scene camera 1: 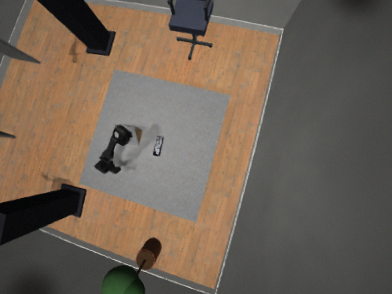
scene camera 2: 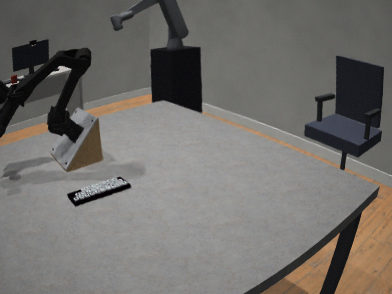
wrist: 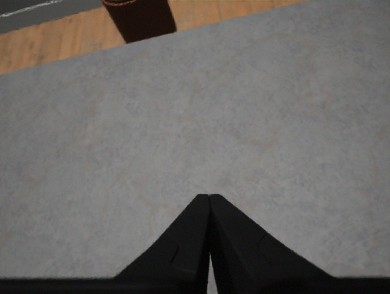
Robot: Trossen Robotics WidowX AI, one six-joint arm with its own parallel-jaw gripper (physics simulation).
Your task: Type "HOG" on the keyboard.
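Where they show: gripper, fingertip midpoint: (scene camera 1: 114,173) (wrist: 208,205); arm's base, link origin: (scene camera 1: 128,134) (scene camera 2: 76,133).
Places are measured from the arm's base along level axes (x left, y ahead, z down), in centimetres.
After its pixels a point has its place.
A small black keyboard with pale keys (scene camera 1: 158,145) @(x -5.1, y 28.5, z 8.0 cm) (scene camera 2: 99,190) @(x -5.7, y 29.5, z 8.3 cm) lies flat on the grey table (scene camera 1: 170,190) @(x -46.3, y 49.4, z 9.7 cm) (scene camera 2: 210,215) @(x 11.2, y 57.5, z 9.7 cm) (wrist: 150,125) @(x -52.7, y 4.1, z 9.7 cm). The keyboard does not show in the wrist view. My gripper (wrist: 208,205) @(x -38.7, y -2.7, z -4.7 cm) is shut, its two dark fingertips meeting with nothing between them, over the table top. In scene camera 1 the gripper end of the black arm is at the lower left, well apart from the keyboard. In scene camera 2 the arm reaches out past the left edge, and the fingertips are not visible. The single letters on the keys are too small to read.
The arm stands on a wedge-shaped base (scene camera 1: 138,134) @(x 1.6, y 7.7, z 3.7 cm) (scene camera 2: 91,147) @(x 2.7, y 7.7, z 3.8 cm) beside the keyboard. A dark chair (scene camera 1: 191,21) (scene camera 2: 345,131) stands off the table. A brown plant pot (scene camera 1: 146,258) (wrist: 145,21) stands beyond the table edge. Another robot arm stands on a black pedestal (scene camera 2: 176,77).
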